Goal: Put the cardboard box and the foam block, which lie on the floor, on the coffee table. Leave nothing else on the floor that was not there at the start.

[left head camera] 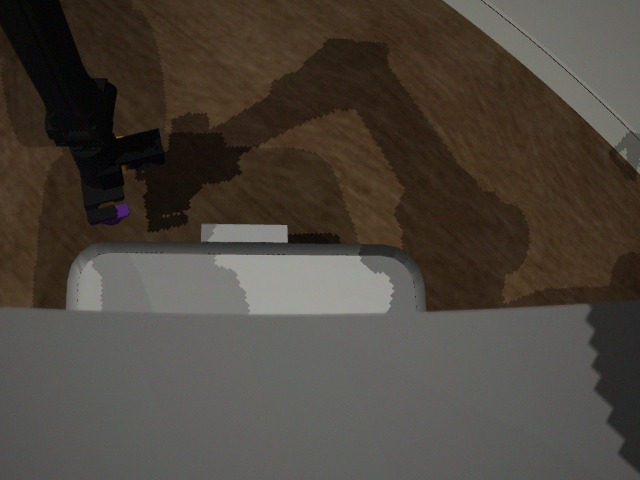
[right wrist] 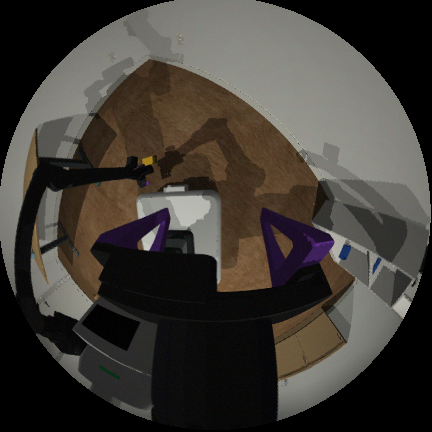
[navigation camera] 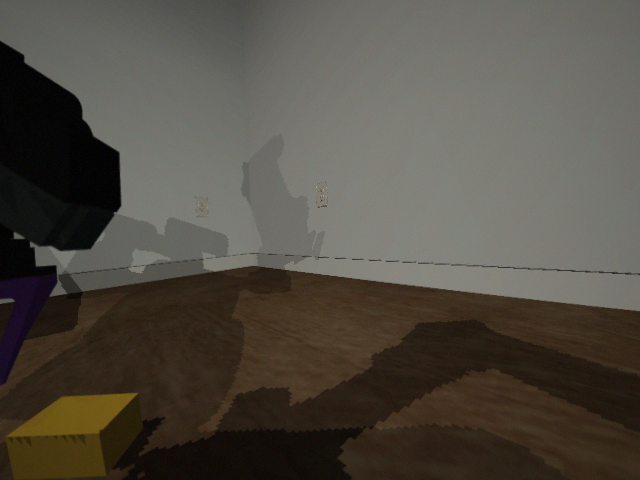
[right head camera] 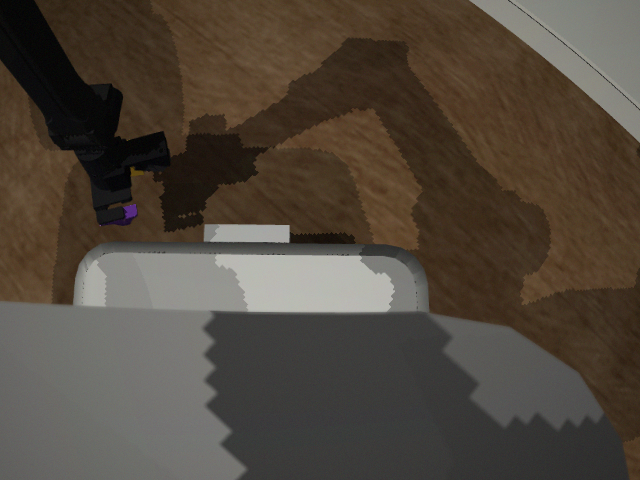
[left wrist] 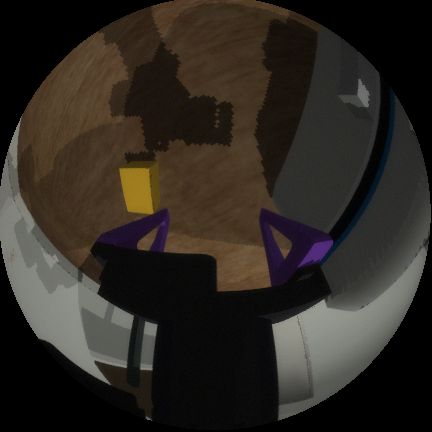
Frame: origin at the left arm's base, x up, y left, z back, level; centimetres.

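Seen in the pictures: left gripper, fingertip midpoint: point(left head camera: 110, 197) point(right wrist: 146, 176) point(right head camera: 122, 199) point(left wrist: 213, 213); right gripper, fingertip midpoint: point(right wrist: 214, 212).
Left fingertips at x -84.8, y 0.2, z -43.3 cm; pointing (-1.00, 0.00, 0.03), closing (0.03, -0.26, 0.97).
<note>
A point is followed by its place in that frame.
A yellow block point(right head camera: 136, 171) {x -95.8, y 1.3, z -53.6 cm} point(left wrist: 137, 190) {x -93.2, y 4.6, z -55.8 cm} point(right wrist: 148, 160) {x -93.3, y 3.6, z -56.2 cm} point(navigation camera: 56, 449) {x -94.7, y 4.4, z -53.2 cm}, seemingly the foam block, lies on the floor. My left gripper point(left head camera: 116, 212) {x -84.8, y 0.2, z -43.3 cm} point(right head camera: 124, 213) {x -84.8, y 0.2, z -43.3 cm} point(left wrist: 213, 213) {x -84.8, y 0.2, z -43.3 cm} point(right wrist: 146, 176) {x -84.8, y 0.2, z -43.3 cm} is open and empty, low above the floor. In the left wrist view, the block is beyond the left fingertip, outside the gap. My right gripper point(right wrist: 214, 212) {x -15.0, y -45.4, z -31.9 cm} is open and empty, high above the base. A wood-topped table point(right wrist: 32, 150) with dark legs, perhaps the coffee table, stands at the left of the right wrist view. I cannot make out the cardboard box for certain.
My white base point(left head camera: 310, 284) {x -71.7, y -31.4, z -25.7 cm} point(right head camera: 310, 284) {x -71.8, y -31.5, z -25.7 cm} point(right wrist: 212, 200) {x -71.7, y -44.3, z -26.8 cm} is beside the left gripper. Walls point(navigation camera: 439, 155) {x -51.9, y -61.9, z -117.7 cm} meet in a corner beyond the block. A grey unit point(right wrist: 360, 200) with blue things point(right wrist: 345, 252) {x -84.4, y -197.9, z 31.3 cm} stands at the right. A tan, box-like piece point(right wrist: 312, 345) {x -40.6, y -188.4, z 174.9 cm} is at the lower right.
</note>
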